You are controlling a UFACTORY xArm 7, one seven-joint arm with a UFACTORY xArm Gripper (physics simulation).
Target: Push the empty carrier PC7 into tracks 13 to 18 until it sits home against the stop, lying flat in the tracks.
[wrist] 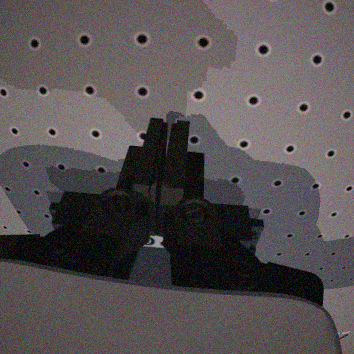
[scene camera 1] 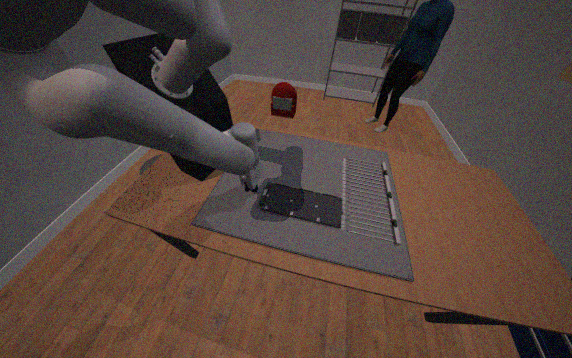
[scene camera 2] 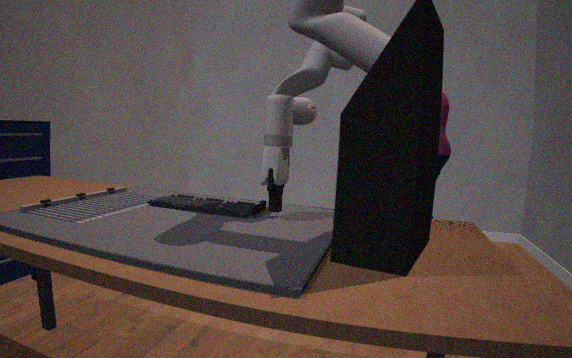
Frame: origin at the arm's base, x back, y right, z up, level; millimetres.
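Seen in the pictures: gripper, between the fingertips: (wrist: 168, 145) (scene camera 1: 254, 189) (scene camera 2: 274, 211); arm's base, origin of its link: (scene camera 1: 173, 80) (scene camera 2: 400, 69).
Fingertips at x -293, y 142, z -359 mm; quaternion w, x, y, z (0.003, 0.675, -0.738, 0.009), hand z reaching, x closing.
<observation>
Pixels of each thing's top centre, then the offset from my fingertips to it. "*": a spot on its surface instead. Level surfaces: height alone.
- dark carrier PC7, centre of its top: (scene camera 2: 206, 197) (scene camera 1: 303, 200) dx -209, dy +21, dz +15 mm
- grey perforated board, height of its surface: dz -15 mm
- stop bar, a spot on its surface: (scene camera 1: 391, 205) * dx -577, dy -36, dz +0 mm
- carrier, a spot on its surface: (wrist: 150, 270) * dx -123, dy +19, dz -5 mm
The dark carrier PC7 (scene camera 1: 305, 200) (scene camera 2: 207, 206) lies flat on the grey perforated board (scene camera 1: 300, 237) (scene camera 2: 240, 262). Its far end is at the entry edge of the white-railed tracks (scene camera 1: 344, 190); the track numbers cannot be read. The stop bar (scene camera 1: 391, 205) with dark clips is at the tracks' far side, apart from the carrier. My gripper (scene camera 1: 251, 189) (scene camera 2: 275, 211) (wrist: 168, 145) is shut and empty, pointing down low over the board, just behind the carrier's rear end. Whether it touches the carrier cannot be told. In the wrist view, part of the carrier (wrist: 150, 270) shows behind the finger bases, its label mostly hidden.
A tall black block (scene camera 1: 215, 107) (scene camera 2: 385, 175) stands beside the board on the arm's side. Beyond the table are a red object (scene camera 1: 284, 100), a shelf rack (scene camera 1: 330, 65), a standing person (scene camera 1: 427, 37) and a blue cabinet (scene camera 2: 25, 150).
</observation>
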